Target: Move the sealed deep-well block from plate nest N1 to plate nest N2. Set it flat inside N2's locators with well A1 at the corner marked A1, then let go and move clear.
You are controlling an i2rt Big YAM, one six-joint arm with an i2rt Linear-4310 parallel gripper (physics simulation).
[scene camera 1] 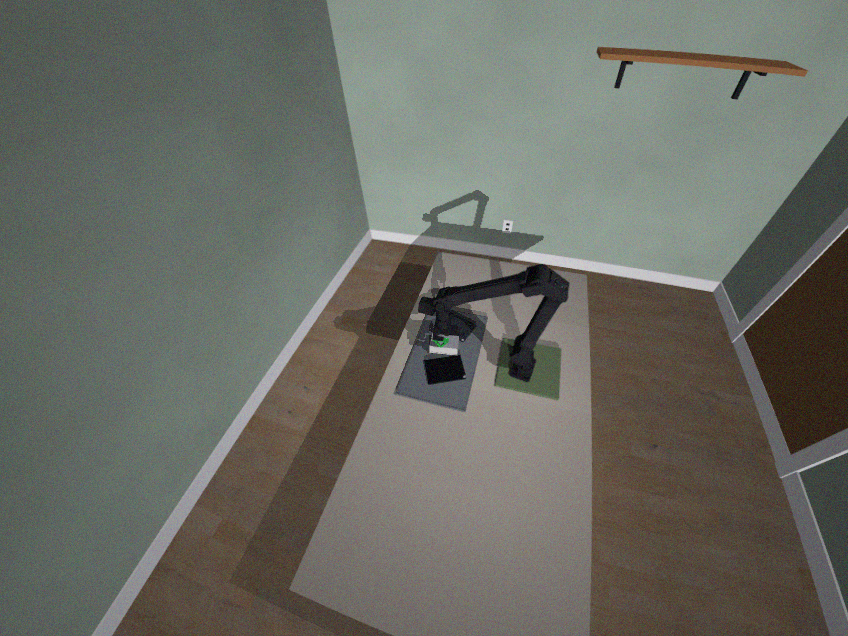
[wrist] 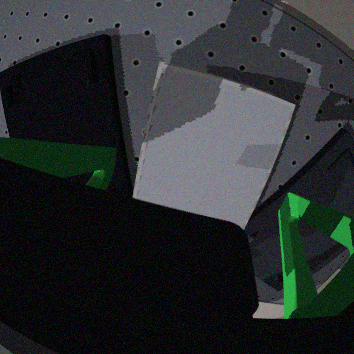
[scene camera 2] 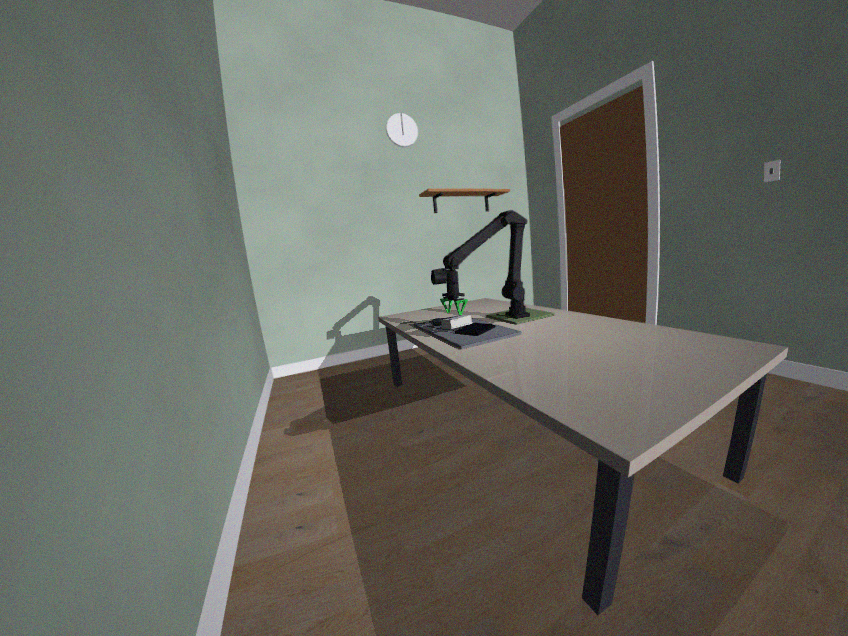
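Where they show: gripper, fingertip midpoint: (scene camera 1: 442,338) (wrist: 202,181) (scene camera 2: 454,313); arm's base, origin of the base link: (scene camera 1: 522,368) (scene camera 2: 517,315).
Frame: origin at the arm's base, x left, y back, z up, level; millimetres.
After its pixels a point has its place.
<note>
The white sealed block (scene camera 1: 445,349) {x 73, y -339, z 42 mm} (scene camera 2: 457,322) {x 84, y -372, z 35 mm} (wrist: 220,140) {x 42, y -389, z 48 mm} lies flat between two dark plate nests. One black nest (scene camera 1: 444,369) {x 154, y -308, z 12 mm} (scene camera 2: 475,329) {x 180, y -321, z 13 mm} (wrist: 60,100) {x 159, y -346, z 13 mm} is on its front side. The other dark nest (scene camera 1: 463,326) {x -108, y -325, z 12 mm} (wrist: 320,180) {x -62, y -402, z 13 mm} is behind it, partly hidden by the arm and a finger. I cannot read which nest is N1 or N2, nor the A1 marks. My gripper (scene camera 1: 441,341) {x 42, y -370, z 69 mm} (scene camera 2: 454,307) {x 42, y -370, z 69 mm} (wrist: 202,181) {x 42, y -370, z 69 mm} points down, open and empty, with green fingers above the block. In the wrist view the fingers stand left and right of the block, whose near end the black gripper body hides.
A grey perforated plate (scene camera 1: 445,395) {x 261, y -254, z 1 mm} (scene camera 2: 462,341) {x 285, y -424, z 1 mm} (wrist: 40,25) {x 219, y -396, z 1 mm} lies under the nests on the table (scene camera 1: 479,513) {x 613, y 30, z -12 mm} (scene camera 2: 602,369) {x 752, y -159, z -12 mm}. The arm's base stands on a green mat (scene camera 1: 545,383) {x 34, y 108, z 1 mm} (scene camera 2: 541,316) {x 99, y 81, z -1 mm} beside it. A wall shelf (scene camera 1: 698,60) (scene camera 2: 465,193) is far above.
</note>
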